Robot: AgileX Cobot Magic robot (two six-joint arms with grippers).
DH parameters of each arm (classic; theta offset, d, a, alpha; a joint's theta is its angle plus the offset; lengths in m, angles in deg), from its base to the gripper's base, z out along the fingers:
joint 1: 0 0.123 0 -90
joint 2: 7.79 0 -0.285 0
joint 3: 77.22 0 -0.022 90
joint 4: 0 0.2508 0 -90
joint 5: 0 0 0.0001 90
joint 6: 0 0.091 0 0
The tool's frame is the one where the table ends.
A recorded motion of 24 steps. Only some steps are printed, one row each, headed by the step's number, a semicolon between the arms.
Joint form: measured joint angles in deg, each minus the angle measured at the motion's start. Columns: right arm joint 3, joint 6, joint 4, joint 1, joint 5, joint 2; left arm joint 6, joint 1, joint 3, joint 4, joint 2, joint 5.
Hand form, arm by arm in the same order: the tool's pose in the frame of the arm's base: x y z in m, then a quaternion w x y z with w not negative. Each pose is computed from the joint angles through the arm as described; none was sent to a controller.
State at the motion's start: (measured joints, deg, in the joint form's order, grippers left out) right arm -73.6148 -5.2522 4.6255 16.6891 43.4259 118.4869; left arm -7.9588 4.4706 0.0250 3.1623 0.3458 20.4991
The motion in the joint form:
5: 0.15 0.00 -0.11 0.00 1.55 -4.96; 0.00 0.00 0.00 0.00 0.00 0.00
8: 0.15 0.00 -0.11 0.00 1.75 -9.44; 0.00 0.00 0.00 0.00 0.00 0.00
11: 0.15 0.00 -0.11 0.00 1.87 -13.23; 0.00 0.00 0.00 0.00 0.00 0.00
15: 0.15 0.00 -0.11 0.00 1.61 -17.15; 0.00 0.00 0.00 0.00 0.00 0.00
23: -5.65 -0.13 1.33 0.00 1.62 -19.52; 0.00 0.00 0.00 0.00 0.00 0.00
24: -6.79 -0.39 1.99 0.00 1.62 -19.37; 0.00 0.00 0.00 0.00 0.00 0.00
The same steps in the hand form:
5: 0.3642 0.1145 0.1509 0.08323 -0.16456 0.98209 0.03864; 0.0533 0.0059 0.1805 0.60285 -0.07164 0.79461 0.00494
8: 0.3607 0.1135 0.1805 0.12006 -0.16504 0.97799 0.04335; 0.0533 0.0059 0.1805 0.60285 -0.07164 0.79461 0.00494
11: 0.3561 0.1121 0.2054 0.15151 -0.16525 0.97340 0.04730; 0.0533 0.0059 0.1805 0.60285 -0.07164 0.79461 0.00494
15: 0.3503 0.1103 0.2308 0.18715 -0.16505 0.96699 0.05159; 0.0533 0.0059 0.1805 0.60285 -0.07164 0.79461 0.00494
23: 0.3584 0.1144 0.2752 0.25480 -0.15918 0.95119 0.07051; 0.0533 0.0059 0.1805 0.60285 -0.07164 0.79461 0.00494
24: 0.3608 0.1159 0.2801 0.26265 -0.15845 0.94876 0.07593; 0.0533 0.0059 0.1805 0.60285 -0.07164 0.79461 0.00494

